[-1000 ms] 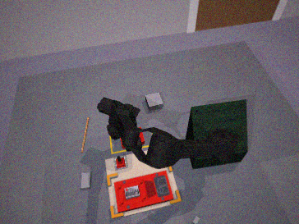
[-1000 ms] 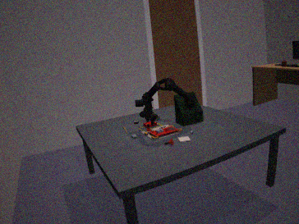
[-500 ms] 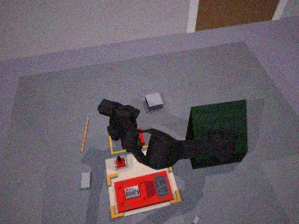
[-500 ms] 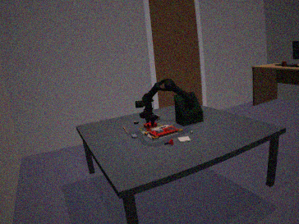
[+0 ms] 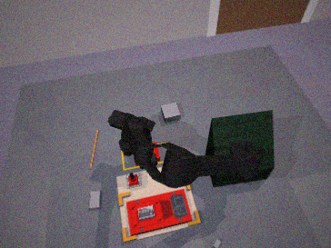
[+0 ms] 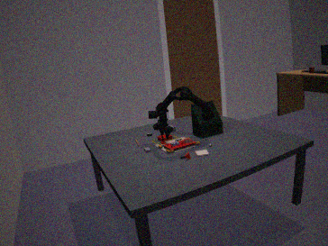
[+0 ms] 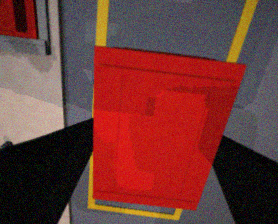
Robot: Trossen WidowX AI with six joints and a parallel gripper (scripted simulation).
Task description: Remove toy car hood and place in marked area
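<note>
Now: gripper tip right at the red hood. The rest, counted from my gripper tip: thin orange stick 200 mm ahead, 50 mm to the right, 10 mm below; white square plate 420 mm to the left, 100 mm behind, 10 mm below.
</note>
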